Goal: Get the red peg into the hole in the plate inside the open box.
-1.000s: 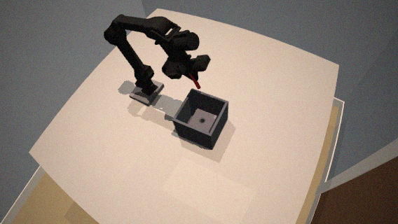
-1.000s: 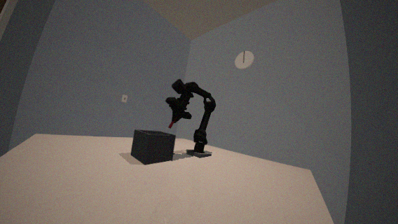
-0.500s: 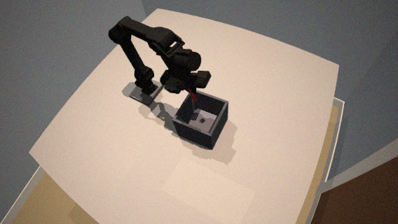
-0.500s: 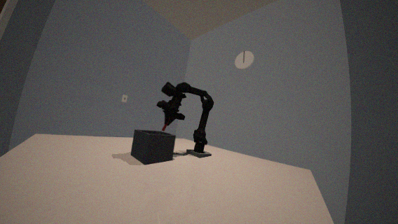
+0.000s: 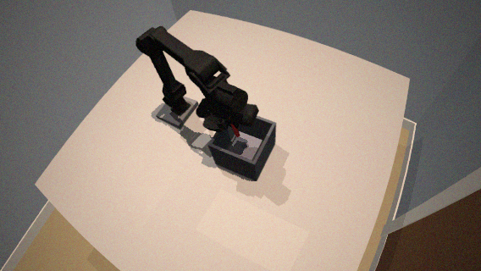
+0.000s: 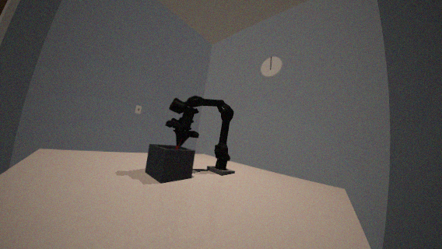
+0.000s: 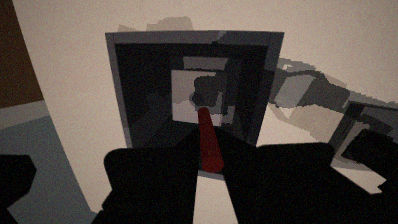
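My gripper tip is now right at the red peg. Round my gripper tip: light plate 3 cm ahead, 10 cm below.
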